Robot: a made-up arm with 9 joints.
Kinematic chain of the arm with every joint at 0, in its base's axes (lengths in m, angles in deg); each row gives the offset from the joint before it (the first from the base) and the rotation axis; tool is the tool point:
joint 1: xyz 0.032 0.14 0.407 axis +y
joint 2: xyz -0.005 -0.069 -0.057 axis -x
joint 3: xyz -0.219 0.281 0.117 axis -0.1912 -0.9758 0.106
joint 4: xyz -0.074 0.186 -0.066 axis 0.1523 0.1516 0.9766
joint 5: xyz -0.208 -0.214 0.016 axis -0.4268 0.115 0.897
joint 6: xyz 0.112 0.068 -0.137 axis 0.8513 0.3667 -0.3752
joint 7: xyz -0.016 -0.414 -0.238 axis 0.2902 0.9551 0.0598
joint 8: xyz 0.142 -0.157 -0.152 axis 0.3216 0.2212 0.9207
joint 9: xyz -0.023 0 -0.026 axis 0.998 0.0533 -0.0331
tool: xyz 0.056 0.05 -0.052
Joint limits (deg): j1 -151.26..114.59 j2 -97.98..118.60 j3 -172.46..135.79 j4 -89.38..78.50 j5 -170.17..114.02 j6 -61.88..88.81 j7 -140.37..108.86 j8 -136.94..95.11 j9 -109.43..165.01
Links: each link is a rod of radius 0.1 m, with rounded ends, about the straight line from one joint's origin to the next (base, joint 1, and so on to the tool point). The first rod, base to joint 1, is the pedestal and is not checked.
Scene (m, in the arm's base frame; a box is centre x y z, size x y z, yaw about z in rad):
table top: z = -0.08
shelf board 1: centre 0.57 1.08 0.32 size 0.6 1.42 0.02 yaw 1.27
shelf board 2: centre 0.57 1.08 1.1 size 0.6 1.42 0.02 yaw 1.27
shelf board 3: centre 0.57 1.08 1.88 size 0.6 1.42 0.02 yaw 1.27
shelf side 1: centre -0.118 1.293 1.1 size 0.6 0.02 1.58 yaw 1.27
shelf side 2: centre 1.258 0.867 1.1 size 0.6 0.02 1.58 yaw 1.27
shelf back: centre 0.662 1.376 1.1 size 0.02 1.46 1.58 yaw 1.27
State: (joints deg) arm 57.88 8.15 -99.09 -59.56 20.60 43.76 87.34 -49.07 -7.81
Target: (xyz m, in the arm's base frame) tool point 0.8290 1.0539 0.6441
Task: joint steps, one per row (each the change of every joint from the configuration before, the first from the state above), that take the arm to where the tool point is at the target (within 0.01 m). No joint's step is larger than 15 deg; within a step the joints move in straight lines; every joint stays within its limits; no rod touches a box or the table.
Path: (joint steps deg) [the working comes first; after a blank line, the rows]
Joints at the target: 83.37 15.39 -131.83 -59.08 26.68 50.18 98.23 -47.93 -8.76
Straight joint move there: touches shelf board 2.

1: -6.26 5.86 -2.33 8.27 7.84 -12.59 3.89 2.15 1.09
2: -6.27 5.86 -2.33 8.27 7.85 -12.59 3.89 2.14 1.09
3: 6.75 5.11 -11.23 -0.07 5.90 -2.62 3.43 0.74 -0.51
4: 6.75 5.12 -11.24 -0.08 5.90 -2.61 3.44 0.75 -0.52
5: 6.75 5.11 -11.23 -0.07 5.90 -2.62 3.43 0.74 -0.51
6: 6.75 5.12 -11.24 -0.08 5.91 -2.62 3.44 0.74 -0.52
7: 3.67 -8.32 5.62 -5.25 -11.08 14.03 -3.54 -2.04 -0.36
8: 3.68 -8.31 5.62 -5.25 -11.07 14.02 -3.55 -2.04 -0.36
9: 3.67 -8.31 5.62 -5.26 -11.07 14.02 -3.54 -2.04 -0.35

